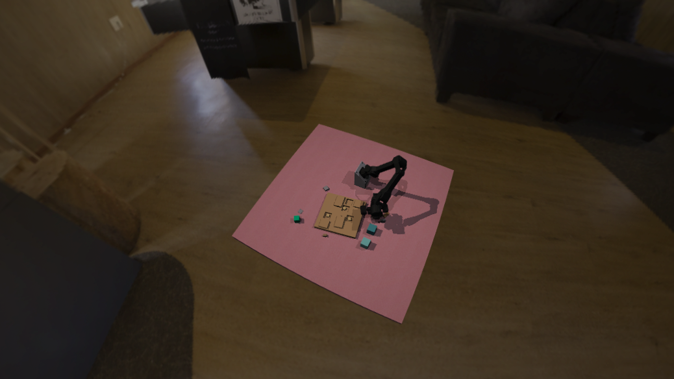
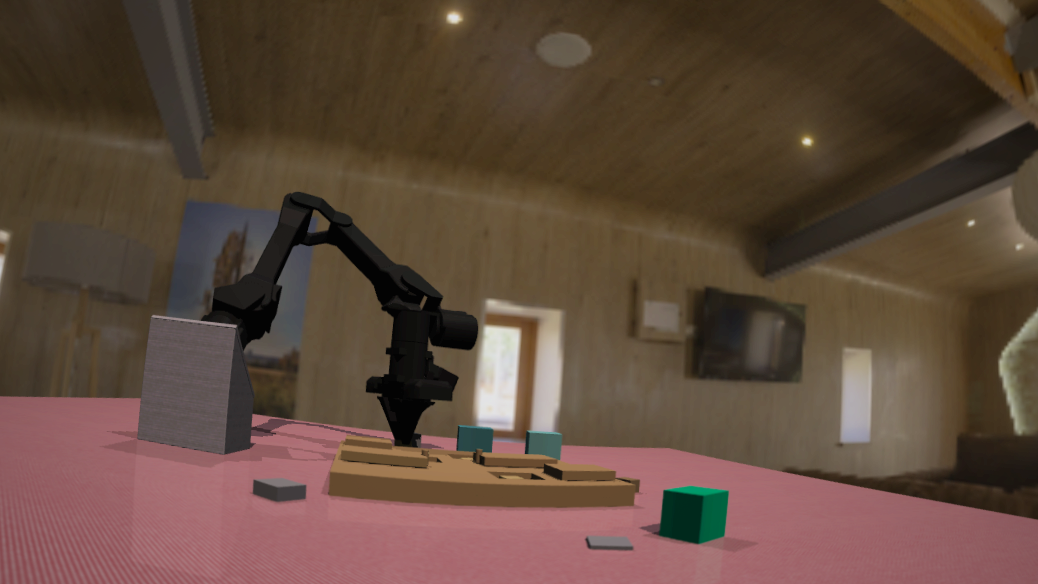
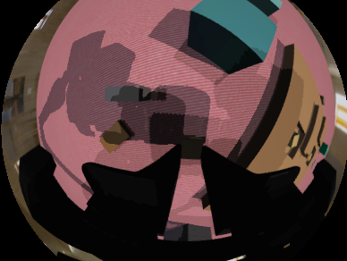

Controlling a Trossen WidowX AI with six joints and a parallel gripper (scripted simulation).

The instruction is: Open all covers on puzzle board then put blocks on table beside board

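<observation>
Now: the puzzle board 200 mm to the right of my gripper tip and 100 mm ahead of it. The rest, counted from my gripper tip: dark teal block: 110 mm ahead, 40 mm to the left, 10 mm above; then grey piece: 80 mm to the left, 10 mm ahead; then orange piece: 80 mm to the left, 50 mm behind, 20 mm below.
</observation>
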